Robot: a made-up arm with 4 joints. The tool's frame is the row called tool.
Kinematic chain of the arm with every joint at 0, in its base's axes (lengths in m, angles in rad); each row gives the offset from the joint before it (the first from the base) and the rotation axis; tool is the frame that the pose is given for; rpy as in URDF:
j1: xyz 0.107 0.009 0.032 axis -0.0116 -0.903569 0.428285
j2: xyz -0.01 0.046 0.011 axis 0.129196 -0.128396 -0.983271
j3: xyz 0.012 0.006 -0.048 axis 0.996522 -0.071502 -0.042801
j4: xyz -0.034 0 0.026 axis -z
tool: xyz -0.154 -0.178 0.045 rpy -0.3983 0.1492 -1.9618
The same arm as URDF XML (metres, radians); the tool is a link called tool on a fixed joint. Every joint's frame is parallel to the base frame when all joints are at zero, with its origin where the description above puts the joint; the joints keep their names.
<robot name="arm">
  <joint name="tool_fixed" type="fixed">
    <parent link="link4"/>
    <child link="tool"/>
    <origin xyz="-0.154 -0.178 0.045" rpy="-0.3983 0.1492 -1.9618"/>
  </joint>
  <joint name="j4" type="continuous">
    <parent link="link3"/>
    <child link="link4"/>
    <origin xyz="-0.034 0 0.026"/>
    <axis xyz="0 0 -1"/>
  </joint>
  <joint name="j3" type="continuous">
    <parent link="link2"/>
    <child link="link3"/>
    <origin xyz="0.012 0.006 -0.048"/>
    <axis xyz="0.996522 -0.071502 -0.042801"/>
  </joint>
  <joint name="j2" type="continuous">
    <parent link="link1"/>
    <child link="link2"/>
    <origin xyz="-0.01 0.046 0.011"/>
    <axis xyz="0.129196 -0.128396 -0.983271"/>
  </joint>
  <joint name="j1" type="continuous">
    <parent link="base"/>
    <child link="link1"/>
    <origin xyz="0.107 0.009 0.032"/>
    <axis xyz="-0.0116 -0.903569 0.428285"/>
  </joint>
  <link name="base"/>
  <link name="link1"/>
  <link name="link2"/>
  <link name="link3"/>
  <link name="link4"/>
  <link name="tool"/>
</robot>

